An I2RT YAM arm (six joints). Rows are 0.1 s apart.
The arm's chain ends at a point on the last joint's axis. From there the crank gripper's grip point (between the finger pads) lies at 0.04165 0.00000 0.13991 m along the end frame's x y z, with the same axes.
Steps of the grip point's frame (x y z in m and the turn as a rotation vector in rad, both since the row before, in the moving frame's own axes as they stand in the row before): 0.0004, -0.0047, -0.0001, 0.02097, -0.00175, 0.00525; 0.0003, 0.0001, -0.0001, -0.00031, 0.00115, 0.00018; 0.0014, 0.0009, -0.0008, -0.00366, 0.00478, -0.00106; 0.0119, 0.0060, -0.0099, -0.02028, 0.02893, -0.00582; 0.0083, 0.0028, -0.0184, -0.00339, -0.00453, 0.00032; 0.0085, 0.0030, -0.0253, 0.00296, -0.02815, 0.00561
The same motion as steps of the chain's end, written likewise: 0.0006, -0.0020, -0.0001, 0.02097, -0.00175, 0.00525; 0.0001, 0.0000, -0.0001, -0.00031, 0.00115, 0.00018; 0.0007, 0.0004, -0.0006, -0.00366, 0.00478, -0.00106; 0.0079, 0.0034, -0.0086, -0.02028, 0.02893, -0.00582; 0.0089, 0.0023, -0.0186, -0.00339, -0.00453, 0.00032; 0.0125, 0.0032, -0.0264, 0.00296, -0.02815, 0.00561
